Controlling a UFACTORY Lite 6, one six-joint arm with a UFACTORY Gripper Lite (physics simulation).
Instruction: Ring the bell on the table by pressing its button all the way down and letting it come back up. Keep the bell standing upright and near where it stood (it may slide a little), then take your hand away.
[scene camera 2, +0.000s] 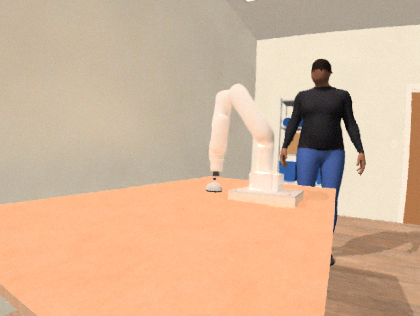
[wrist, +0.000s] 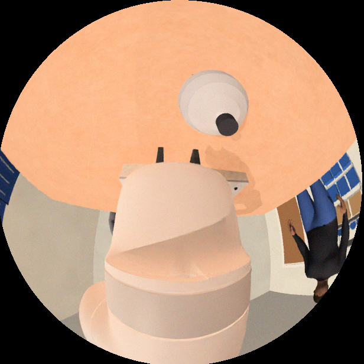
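Seen in the pictures: hand, tool point: (scene camera 2: 216, 174); arm's base, link origin: (scene camera 2: 262, 190).
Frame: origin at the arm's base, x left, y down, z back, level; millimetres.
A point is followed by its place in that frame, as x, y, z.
The bell, a pale dome (scene camera 2: 214, 187) {28, 12, -229} (wrist: 202, 100) on a dark base, stands upright on the table (scene camera 2: 165, 240) {660, 36, 3} (wrist: 100, 100). Its black button (scene camera 2: 215, 179) {3, -23, -240} (wrist: 227, 124) stands up from the top. My gripper (scene camera 2: 215, 174) (wrist: 177, 149) points down with its two dark fingers apart, open and empty. In the scene view the fingers are right above the button; whether they touch it is too small to tell. In the wrist view the fingertips show apart from the bell, lower and to the left of the button.
The robot's base plate (scene camera 2: 265, 197) {127, 8, 53} lies on the table just right of the bell in the scene view. A person (scene camera 2: 321, 120) (wrist: 326, 240) in a black top and blue trousers stands beyond the table, before a shelf rack with blue bins.
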